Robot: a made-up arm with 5 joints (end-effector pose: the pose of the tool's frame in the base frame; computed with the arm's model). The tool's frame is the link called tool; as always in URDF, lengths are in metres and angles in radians. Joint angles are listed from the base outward.
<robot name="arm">
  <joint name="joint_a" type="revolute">
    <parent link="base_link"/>
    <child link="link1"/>
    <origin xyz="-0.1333 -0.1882 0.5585" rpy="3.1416 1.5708 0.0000"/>
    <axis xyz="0 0 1"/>
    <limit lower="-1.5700" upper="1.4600"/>
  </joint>
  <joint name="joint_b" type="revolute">
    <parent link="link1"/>
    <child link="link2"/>
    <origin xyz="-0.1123 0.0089 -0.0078" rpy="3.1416 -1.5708 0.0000"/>
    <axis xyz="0 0 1"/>
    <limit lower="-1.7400" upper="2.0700"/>
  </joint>
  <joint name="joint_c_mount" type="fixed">
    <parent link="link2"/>
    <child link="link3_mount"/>
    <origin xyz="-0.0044 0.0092 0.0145"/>
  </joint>
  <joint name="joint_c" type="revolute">
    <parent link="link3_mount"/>
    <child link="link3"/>
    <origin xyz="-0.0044 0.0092 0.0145" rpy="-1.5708 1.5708 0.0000"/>
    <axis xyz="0 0 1"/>
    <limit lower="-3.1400" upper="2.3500"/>
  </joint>
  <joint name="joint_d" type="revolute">
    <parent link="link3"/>
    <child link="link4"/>
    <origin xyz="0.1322 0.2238 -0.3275" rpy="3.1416 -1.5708 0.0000"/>
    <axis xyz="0 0 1"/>
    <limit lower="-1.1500" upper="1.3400"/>
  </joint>
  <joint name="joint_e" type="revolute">
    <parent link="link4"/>
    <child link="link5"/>
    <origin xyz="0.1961 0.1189 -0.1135" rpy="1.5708 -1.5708 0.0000"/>
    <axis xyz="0 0 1"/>
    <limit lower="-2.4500" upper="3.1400"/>
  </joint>
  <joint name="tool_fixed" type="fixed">
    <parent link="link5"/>
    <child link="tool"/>
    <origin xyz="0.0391 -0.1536 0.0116" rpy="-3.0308 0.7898 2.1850"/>
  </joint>
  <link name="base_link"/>
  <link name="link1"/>
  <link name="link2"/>
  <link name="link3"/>
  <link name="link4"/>
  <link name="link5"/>
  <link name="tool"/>
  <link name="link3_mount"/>
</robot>
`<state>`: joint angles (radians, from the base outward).
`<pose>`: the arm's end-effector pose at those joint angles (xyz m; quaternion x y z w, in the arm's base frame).
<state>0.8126 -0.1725 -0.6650 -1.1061 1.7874</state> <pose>0.0355 -0.0039 0.9264 -0.7632 -0.1169 0.5998 0.2101</pose>
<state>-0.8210 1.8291 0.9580 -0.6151 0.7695</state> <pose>-0.2220 -0.3399 0.2907 0.6349 -0.0838 0.4755 0.6031</pose>
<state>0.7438 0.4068 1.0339 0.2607 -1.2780</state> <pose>-0.2140 -0.2337 0.5756 -0.2366 -0.7030 -0.3231 0.5877</pose>
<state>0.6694 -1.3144 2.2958 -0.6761 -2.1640</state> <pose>-0.0602 -0.4051 0.7278 -0.3372 0.1205 0.7620 0.5395</pose>
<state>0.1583 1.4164 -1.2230 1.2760 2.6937</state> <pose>-0.5185 -0.2330 0.8135 -0.4813 -0.1509 0.8629 0.0324</pose>
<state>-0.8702 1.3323 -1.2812 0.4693 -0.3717</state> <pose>-0.1666 -0.2409 0.5777 -0.0974 0.7911 0.5641 0.2157</pose>
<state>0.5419 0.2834 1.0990 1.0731 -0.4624</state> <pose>-0.2549 -0.2720 0.8396 0.0926 -0.2980 -0.7287 0.6096</pose>
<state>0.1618 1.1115 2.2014 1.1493 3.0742</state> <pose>-0.5127 -0.2981 0.5496 0.3467 -0.6507 -0.2855 0.6122</pose>
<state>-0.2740 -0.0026 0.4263 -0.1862 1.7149</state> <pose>0.0825 -0.3938 0.6818 -0.1397 -0.3275 0.8810 0.3116</pose>
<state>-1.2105 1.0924 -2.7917 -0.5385 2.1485</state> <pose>-0.3809 -0.1825 0.6417 -0.9780 0.0337 -0.0901 0.1851</pose>
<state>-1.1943 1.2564 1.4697 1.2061 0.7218</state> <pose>-0.3717 -0.4453 0.3956 0.0401 -0.8616 0.4559 0.2196</pose>
